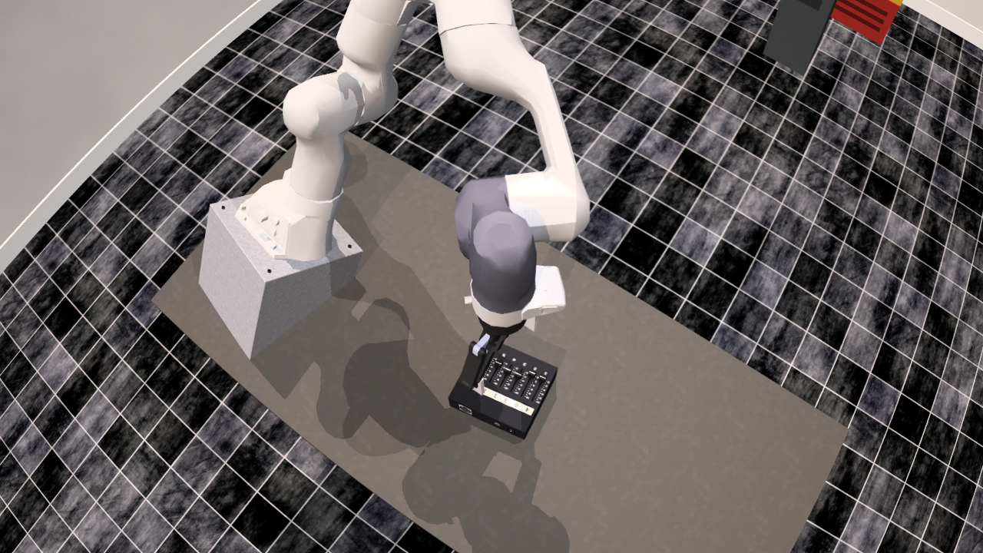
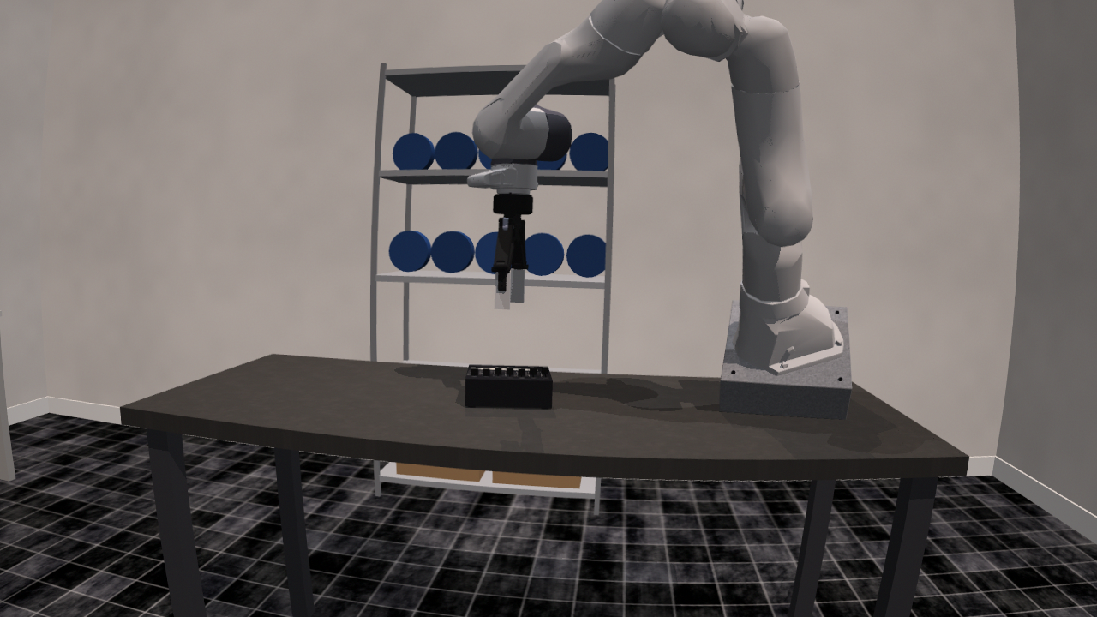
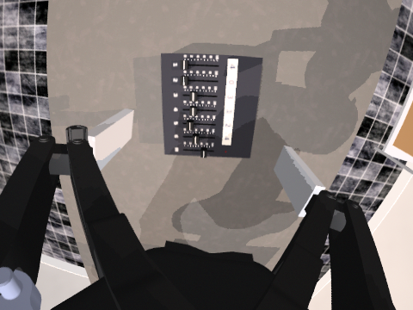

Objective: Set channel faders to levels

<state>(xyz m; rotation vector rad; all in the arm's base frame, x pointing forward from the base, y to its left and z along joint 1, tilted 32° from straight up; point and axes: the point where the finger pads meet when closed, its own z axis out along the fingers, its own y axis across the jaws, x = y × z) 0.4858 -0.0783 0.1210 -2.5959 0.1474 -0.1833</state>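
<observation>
The master fader is 130 mm below my hand and 70 mm behind it.
</observation>
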